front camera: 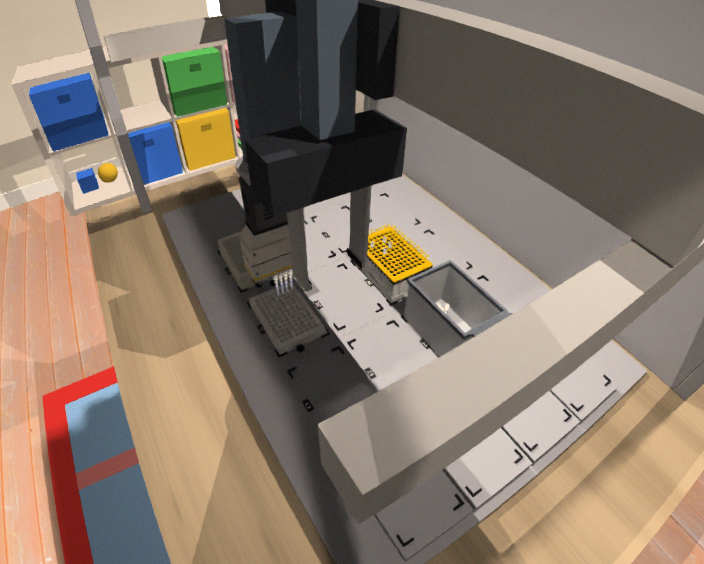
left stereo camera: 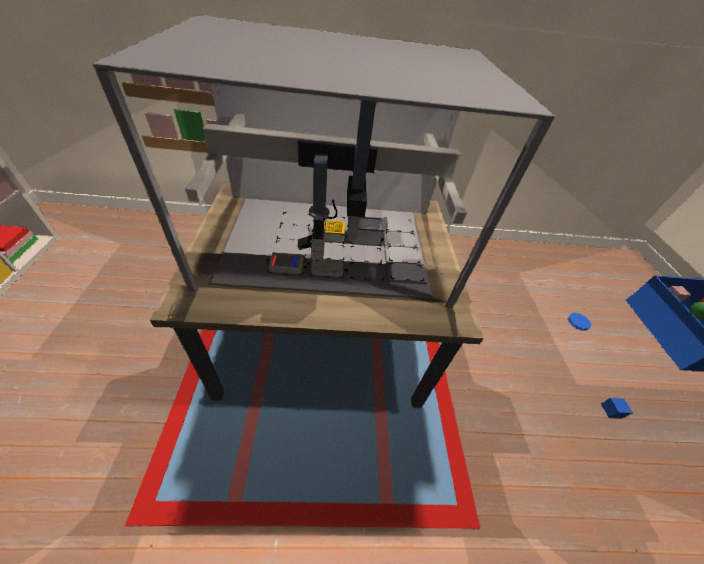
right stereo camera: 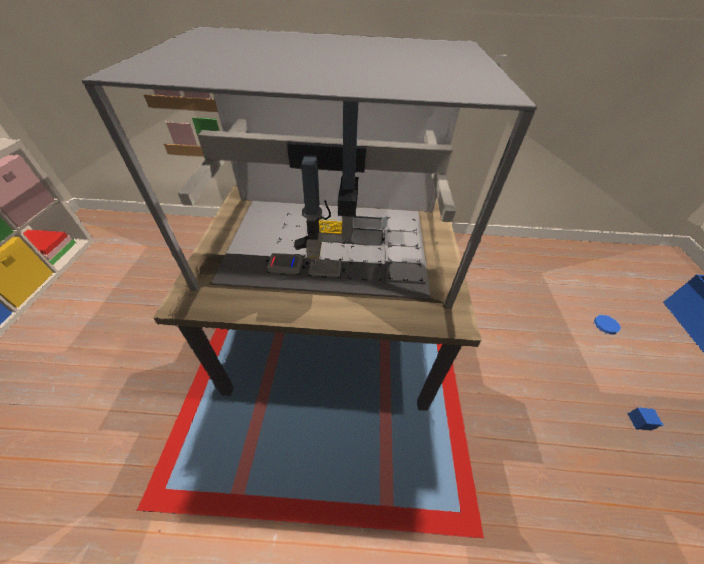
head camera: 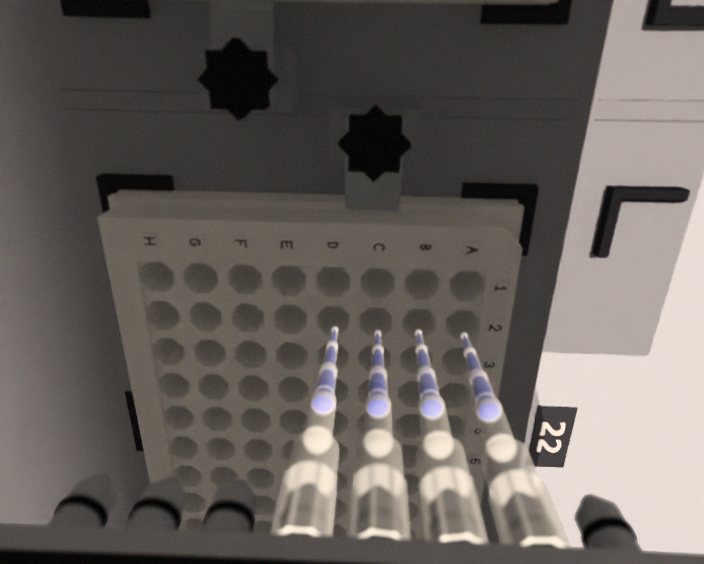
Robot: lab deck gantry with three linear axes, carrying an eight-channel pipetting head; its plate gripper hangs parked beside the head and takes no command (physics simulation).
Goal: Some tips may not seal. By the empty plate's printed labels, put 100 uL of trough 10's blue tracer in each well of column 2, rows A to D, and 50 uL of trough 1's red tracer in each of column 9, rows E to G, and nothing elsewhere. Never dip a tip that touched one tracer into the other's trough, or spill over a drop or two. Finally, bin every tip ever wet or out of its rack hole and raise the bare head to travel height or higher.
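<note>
My pipetting head (front camera: 267, 249) (left stereo camera: 317, 246) (right stereo camera: 313, 246) carries four tips (front camera: 283, 282) (head camera: 378, 405) with blue liquid in their lower parts, at similar levels. They hang above the labelled plate (front camera: 287, 340) (head camera: 128, 293) (left stereo camera: 327, 273); in the head view their ends appear over column 2, rows D to A. Any liquid in the wells cannot be made out. The other channels in the head view are bare. The trough block (front camera: 237, 271) (left stereo camera: 286, 271) (right stereo camera: 285, 270) shows a red and a blue strip in the stereo views. My parked plate gripper (front camera: 331, 273) has its fingers apart, holding nothing.
The yellow tip rack (front camera: 405, 267) (left stereo camera: 334, 226) (right stereo camera: 330, 227) stands behind the plate, with several loose-looking clear tips on its far part. The grey bin (front camera: 423, 317) beside it holds some white tips. The grey gantry beam (front camera: 470, 376) crosses the front view.
</note>
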